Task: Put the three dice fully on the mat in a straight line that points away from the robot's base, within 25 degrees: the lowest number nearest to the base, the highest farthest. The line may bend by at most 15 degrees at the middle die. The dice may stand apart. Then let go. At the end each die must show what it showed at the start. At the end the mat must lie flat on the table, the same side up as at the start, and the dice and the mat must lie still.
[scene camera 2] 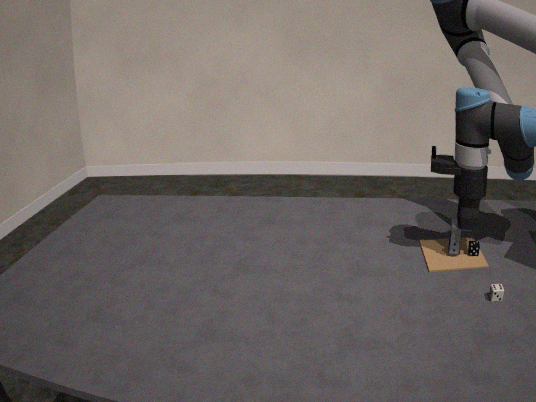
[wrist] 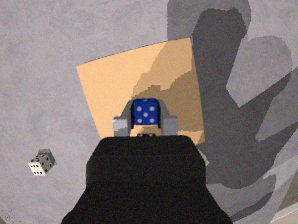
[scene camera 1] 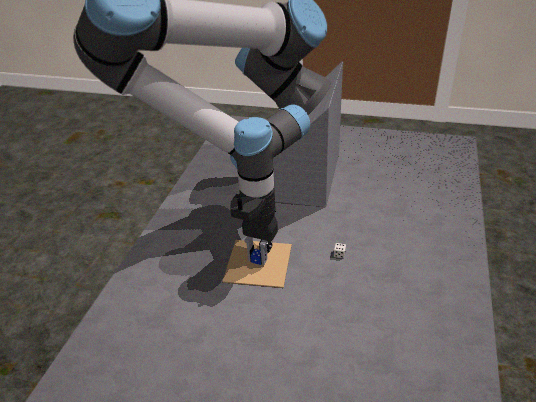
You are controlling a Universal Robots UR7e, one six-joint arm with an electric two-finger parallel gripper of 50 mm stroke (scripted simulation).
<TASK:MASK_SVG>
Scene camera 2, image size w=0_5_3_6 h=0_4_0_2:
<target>gripper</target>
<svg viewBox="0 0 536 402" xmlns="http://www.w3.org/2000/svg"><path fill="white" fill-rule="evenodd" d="M487 175L479 178L454 175L454 194L459 197L460 201L458 202L457 217L452 217L449 254L459 253L461 231L472 231L478 228L480 200L486 196Z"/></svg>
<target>mat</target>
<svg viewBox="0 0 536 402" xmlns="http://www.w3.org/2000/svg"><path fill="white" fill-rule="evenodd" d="M489 265L480 249L478 256L468 255L469 241L475 241L474 237L460 238L458 255L449 254L449 238L419 240L429 272L489 268Z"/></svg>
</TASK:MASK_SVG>
